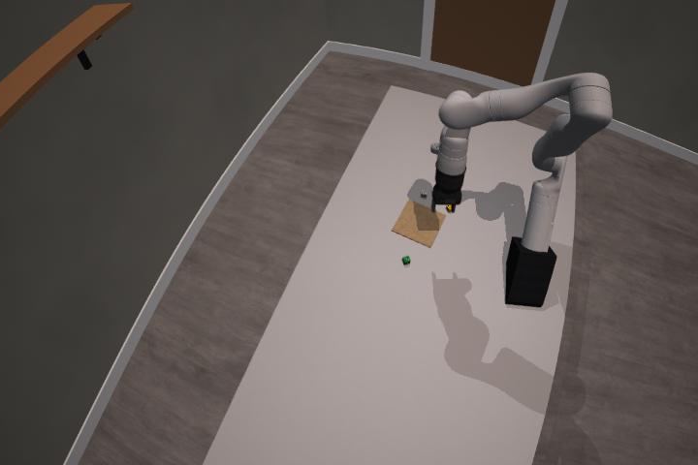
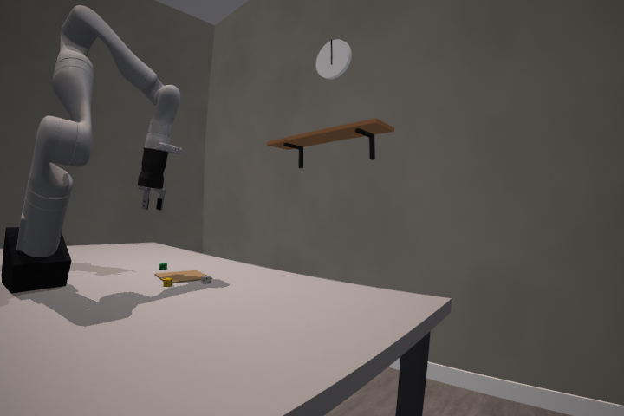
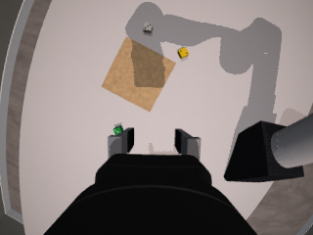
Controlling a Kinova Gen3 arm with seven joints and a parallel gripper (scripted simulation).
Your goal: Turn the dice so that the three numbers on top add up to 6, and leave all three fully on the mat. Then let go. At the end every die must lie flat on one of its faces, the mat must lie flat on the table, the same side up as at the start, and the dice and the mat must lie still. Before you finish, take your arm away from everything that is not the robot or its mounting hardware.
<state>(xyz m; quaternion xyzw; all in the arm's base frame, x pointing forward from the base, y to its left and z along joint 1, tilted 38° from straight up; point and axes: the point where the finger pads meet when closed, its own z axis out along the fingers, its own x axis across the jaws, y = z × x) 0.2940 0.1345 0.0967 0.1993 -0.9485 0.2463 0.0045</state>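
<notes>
Right now the white die is 21 cm below my hand, 18 cm to the right of it and 9 cm ahead of it. The rest, counted from my hand: green die: 21 cm below, 9 cm to the left, 6 cm ahead; yellow die: 21 cm below, 16 cm to the right, 1 cm behind; tan mat: 22 cm below, 7 cm ahead, 6 cm to the right.
</notes>
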